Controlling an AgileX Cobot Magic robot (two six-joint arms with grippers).
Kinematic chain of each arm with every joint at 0, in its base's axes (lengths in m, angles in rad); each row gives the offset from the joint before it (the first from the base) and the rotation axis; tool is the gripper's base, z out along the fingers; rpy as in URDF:
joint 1: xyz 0 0 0.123 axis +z
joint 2: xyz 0 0 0 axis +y
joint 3: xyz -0.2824 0 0.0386 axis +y
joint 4: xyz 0.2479 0 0.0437 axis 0.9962 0 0.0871
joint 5: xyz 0 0 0 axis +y
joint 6: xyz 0.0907 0 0.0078 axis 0.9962 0 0.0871
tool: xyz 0 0 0 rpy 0 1.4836 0
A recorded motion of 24 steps. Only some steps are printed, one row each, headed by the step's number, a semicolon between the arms.
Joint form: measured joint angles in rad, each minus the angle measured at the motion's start. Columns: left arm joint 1, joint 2, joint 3, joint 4, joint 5, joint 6; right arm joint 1, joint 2, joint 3, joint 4, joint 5, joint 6.
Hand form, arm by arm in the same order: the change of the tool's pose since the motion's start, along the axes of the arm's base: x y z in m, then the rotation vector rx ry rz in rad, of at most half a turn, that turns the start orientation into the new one. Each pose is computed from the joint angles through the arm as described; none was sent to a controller.
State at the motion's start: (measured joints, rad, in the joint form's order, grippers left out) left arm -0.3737 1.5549 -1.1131 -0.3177 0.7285 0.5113; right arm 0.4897 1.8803 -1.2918 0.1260 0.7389 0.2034
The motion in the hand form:
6: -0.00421 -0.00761 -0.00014 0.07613 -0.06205 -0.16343; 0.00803 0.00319 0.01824 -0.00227 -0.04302 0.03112
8: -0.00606 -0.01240 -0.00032 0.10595 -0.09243 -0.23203; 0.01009 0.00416 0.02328 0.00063 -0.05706 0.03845
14: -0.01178 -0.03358 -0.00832 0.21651 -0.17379 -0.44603; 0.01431 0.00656 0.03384 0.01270 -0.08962 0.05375
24: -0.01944 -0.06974 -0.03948 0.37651 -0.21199 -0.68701; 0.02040 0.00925 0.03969 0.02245 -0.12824 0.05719
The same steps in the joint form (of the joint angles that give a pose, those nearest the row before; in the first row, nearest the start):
6: -0.0319 -0.0012 0.0000 0.0276 0.0011 0.1423; -0.0001 -0.0039 -0.0679 -0.0193 0.0367 -0.0200
8: -0.0506 -0.0004 -0.0001 0.0404 -0.0053 0.1976; -0.0002 -0.0053 -0.0851 -0.0213 0.0421 -0.0267
14: -0.1322 0.0253 -0.0002 0.1168 -0.0362 0.3265; -0.0003 -0.0082 -0.1198 -0.0188 0.0468 -0.0443
24: -0.2646 0.1210 -0.0001 0.2803 -0.0798 0.3678; -0.0001 -0.0007 -0.1494 -0.0263 0.0301 -0.0470

